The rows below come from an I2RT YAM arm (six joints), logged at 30 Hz.
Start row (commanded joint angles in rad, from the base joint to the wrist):
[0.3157, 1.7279, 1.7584, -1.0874, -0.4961, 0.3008]
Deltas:
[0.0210, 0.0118, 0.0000, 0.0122, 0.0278, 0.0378]
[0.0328, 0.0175, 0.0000, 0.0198, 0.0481, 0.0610]
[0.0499, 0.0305, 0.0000, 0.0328, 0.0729, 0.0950]
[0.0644, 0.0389, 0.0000, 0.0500, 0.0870, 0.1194]
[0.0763, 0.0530, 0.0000, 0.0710, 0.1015, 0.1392]
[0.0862, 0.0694, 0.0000, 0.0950, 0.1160, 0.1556]
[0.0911, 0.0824, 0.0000, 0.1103, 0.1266, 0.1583]
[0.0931, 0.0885, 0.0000, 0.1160, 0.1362, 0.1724]
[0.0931, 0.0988, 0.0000, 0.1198, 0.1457, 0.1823]
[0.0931, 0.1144, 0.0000, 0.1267, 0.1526, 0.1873]
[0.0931, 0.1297, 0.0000, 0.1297, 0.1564, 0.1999]
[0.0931, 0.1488, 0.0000, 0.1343, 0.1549, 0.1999]
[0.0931, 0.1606, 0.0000, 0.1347, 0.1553, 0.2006]
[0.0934, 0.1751, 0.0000, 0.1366, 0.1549, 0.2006]
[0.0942, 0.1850, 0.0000, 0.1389, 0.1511, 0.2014]
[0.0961, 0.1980, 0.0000, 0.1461, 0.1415, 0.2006]
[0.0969, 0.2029, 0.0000, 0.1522, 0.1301, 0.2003]
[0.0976, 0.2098, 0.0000, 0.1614, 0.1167, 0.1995]
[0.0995, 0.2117, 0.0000, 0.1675, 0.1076, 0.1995]
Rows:
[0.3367, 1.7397, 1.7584, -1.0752, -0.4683, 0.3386]
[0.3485, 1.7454, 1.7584, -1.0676, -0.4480, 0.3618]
[0.3656, 1.7584, 1.7584, -1.0546, -0.4232, 0.3958]
[0.3801, 1.7668, 1.7584, -1.0374, -0.4091, 0.4202]
[0.3920, 1.7809, 1.7584, -1.0164, -0.3946, 0.4400]
[0.4019, 1.7973, 1.7584, -0.9924, -0.3801, 0.4564]
[0.4068, 1.8103, 1.7584, -0.9771, -0.3695, 0.4591]
[0.4088, 1.8164, 1.7584, -0.9714, -0.3599, 0.4732]
[0.4088, 1.8267, 1.7584, -0.9676, -0.3504, 0.4831]
[0.4088, 1.8423, 1.7584, -0.9607, -0.3435, 0.4881]
[0.4088, 1.8576, 1.7584, -0.9577, -0.3397, 0.5007]
[0.4088, 1.8767, 1.7584, -0.9531, -0.3412, 0.5007]
[0.4088, 1.8885, 1.7584, -0.9527, -0.3408, 0.5014]
[0.4091, 1.9030, 1.7584, -0.9508, -0.3412, 0.5014]
[0.4099, 1.9129, 1.7584, -0.9485, -0.3450, 0.5022]
[0.4118, 1.9259, 1.7584, -0.9413, -0.3546, 0.5014]
[0.4126, 1.9308, 1.7584, -0.9352, -0.3660, 0.5011]
[0.4133, 1.9377, 1.7584, -0.9260, -0.3794, 0.5003]
[0.4152, 1.9396, 1.7584, -0.9199, -0.3885, 0.5003]

